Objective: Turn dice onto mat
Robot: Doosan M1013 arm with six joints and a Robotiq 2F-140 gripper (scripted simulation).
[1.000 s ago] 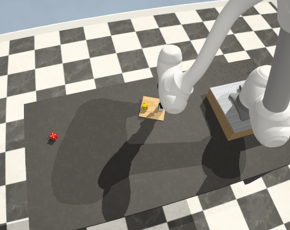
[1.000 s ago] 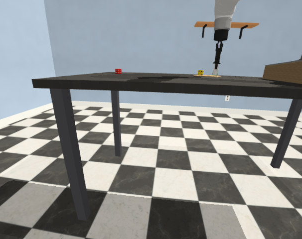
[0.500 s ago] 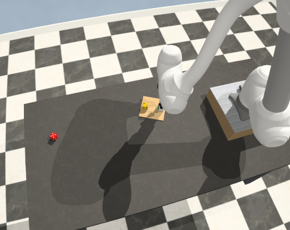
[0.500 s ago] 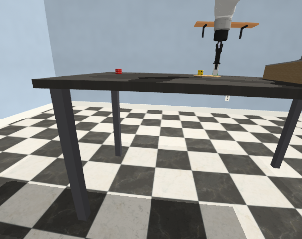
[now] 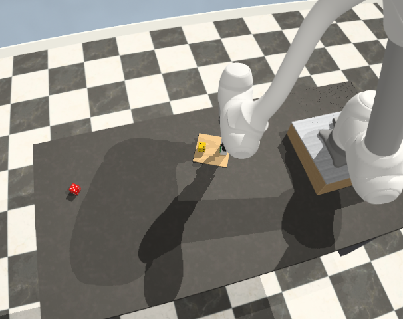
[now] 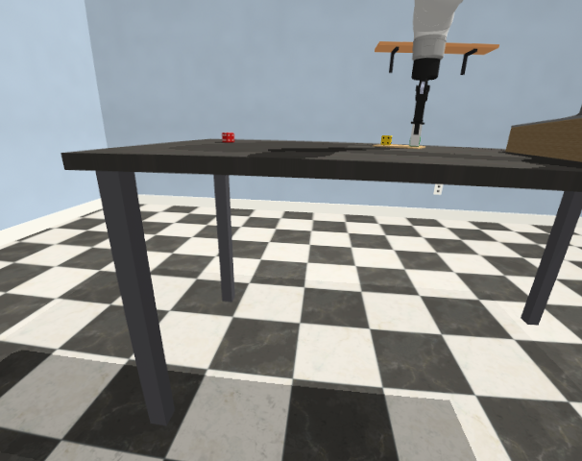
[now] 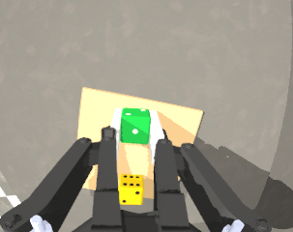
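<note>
My gripper is now 2 cm above the green die. The rest, counted from my hand: tan mat (4 cm ahead, 1 cm to the right, 4 cm below); yellow die (9 cm ahead, 2 cm to the right, 2 cm below); red die (60 cm ahead, 9 cm to the left, 2 cm below).
</note>
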